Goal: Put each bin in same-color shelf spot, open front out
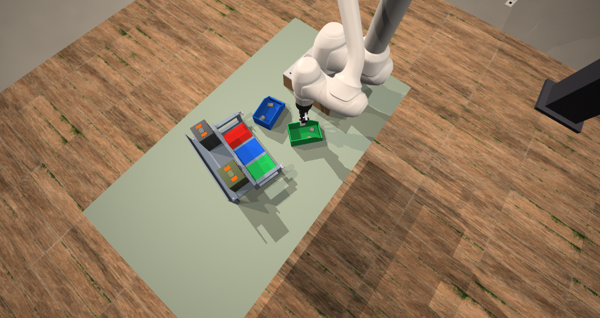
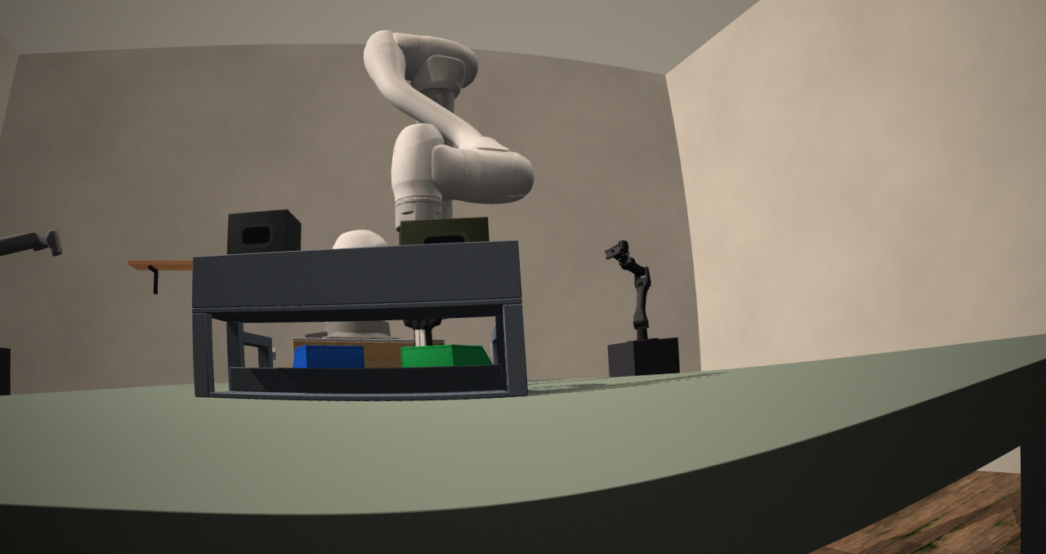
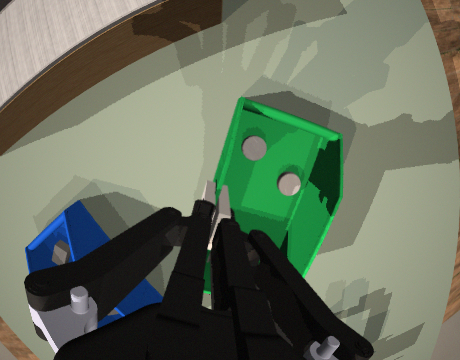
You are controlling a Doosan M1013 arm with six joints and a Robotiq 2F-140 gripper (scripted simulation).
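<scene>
The green bin lies 4 cm to the left of my hand, 4 cm below it and 3 cm ahead of it. From my hand the other things lie so: black box 37 cm ahead, 28 cm to the right, 9 cm above; olive box 43 cm ahead, 7 cm above, 5 cm to the right; blue bin 19 cm to the right, 5 cm ahead, 4 cm below.
</scene>
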